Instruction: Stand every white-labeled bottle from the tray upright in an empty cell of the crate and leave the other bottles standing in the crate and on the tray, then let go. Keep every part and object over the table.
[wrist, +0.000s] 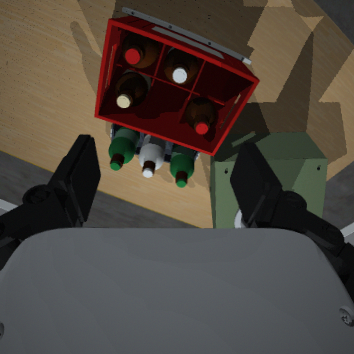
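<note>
A white-labeled bottle appears in the picture, as does the gripper.
</note>
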